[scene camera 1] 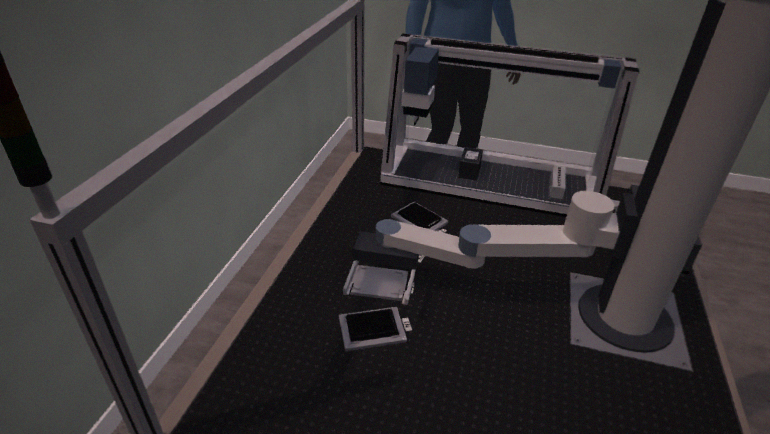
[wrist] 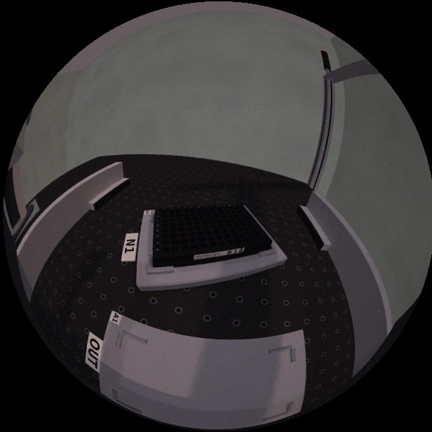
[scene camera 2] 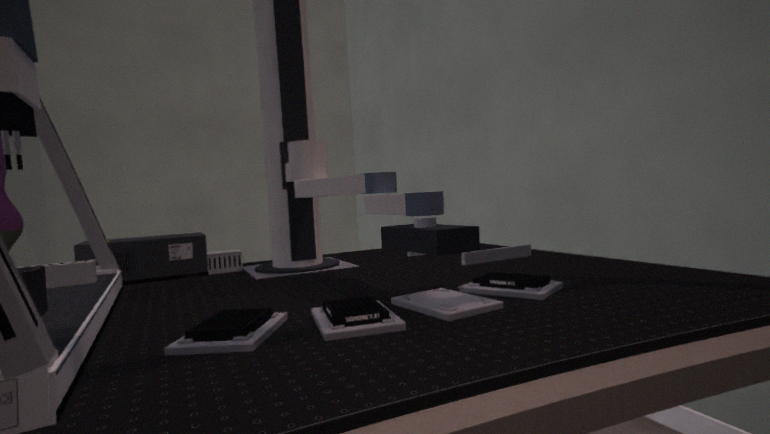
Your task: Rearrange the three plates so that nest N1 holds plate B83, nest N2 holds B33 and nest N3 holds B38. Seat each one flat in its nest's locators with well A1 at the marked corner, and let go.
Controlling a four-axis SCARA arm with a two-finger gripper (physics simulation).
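Where they show: gripper, fingertip midpoint: (scene camera 1: 375,297) (scene camera 2: 496,246); arm's base, origin of the base link: (scene camera 1: 623,319) (scene camera 2: 298,270).
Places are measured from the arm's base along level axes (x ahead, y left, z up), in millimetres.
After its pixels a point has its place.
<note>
My gripper (scene camera 1: 380,283) @(y 224, x 668, z 103 mm) (scene camera 2: 457,254) (wrist: 210,180) is open and empty, raised above the nest row near N2 and OUT. The exact spot is unclear. A black plate (scene camera 1: 372,324) @(y 261, x 663, z 38 mm) (scene camera 2: 511,280) @(y 239, x 691, z 38 mm) (wrist: 212,232) lies flat in nest N1 (scene camera 1: 377,342) @(y 305, x 636, z 25 mm) (scene camera 2: 531,294) @(y 233, x 749, z 22 mm) (wrist: 215,276); its label seems to read B38. A second black plate (scene camera 2: 353,311) @(y -103, x 734, z 39 mm) sits in nest N2 (scene camera 2: 366,330) @(y -103, x 782, z 21 mm), which the gripper body hides in scene camera 1. A third black plate (scene camera 1: 417,214) @(y -270, x 663, z 35 mm) (scene camera 2: 229,323) @(y -277, x 682, z 38 mm) sits in nest N3 (scene camera 2: 215,347) @(y -302, x 731, z 21 mm). Both of those labels are unreadable.
The OUT nest (scene camera 1: 380,284) @(y 94, x 690, z 25 mm) (scene camera 2: 447,302) @(y 73, x 723, z 25 mm) (wrist: 200,360), between N1 and N2, bears no plate. A gantry frame (scene camera 1: 517,53) @(y -630, x 430, z 511 mm) stands behind N3. The arm's column (scene camera 1: 679,161) @(y 61, x 44, z 537 mm) (scene camera 2: 265,134) @(y -74, x 14, z 409 mm) rises at the right in scene camera 1. A rail (scene camera 1: 204,107) @(y 304, x 1021, z 620 mm) runs along the left.
</note>
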